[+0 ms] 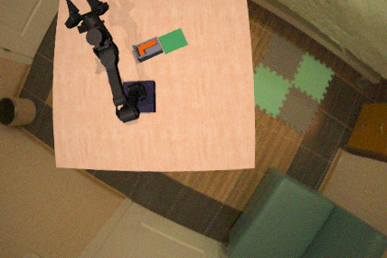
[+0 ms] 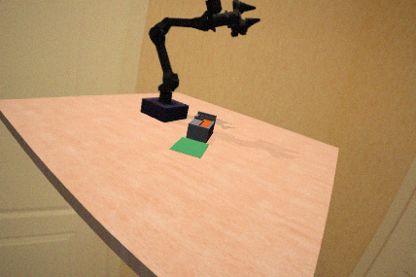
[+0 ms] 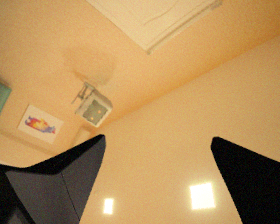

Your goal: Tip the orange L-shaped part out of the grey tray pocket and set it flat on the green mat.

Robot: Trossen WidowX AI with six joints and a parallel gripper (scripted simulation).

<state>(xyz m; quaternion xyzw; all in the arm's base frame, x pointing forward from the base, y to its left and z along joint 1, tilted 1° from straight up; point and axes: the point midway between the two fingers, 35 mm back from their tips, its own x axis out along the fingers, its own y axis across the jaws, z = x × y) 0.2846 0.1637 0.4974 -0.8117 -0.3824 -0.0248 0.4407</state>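
Now: gripper tip 40 mm past the orange L-shaped part, 160 mm to the left of it and 540 mm above it. The rest, counted from my gripper tip: green mat 40 mm ahead, 310 mm to the right, 600 mm below.
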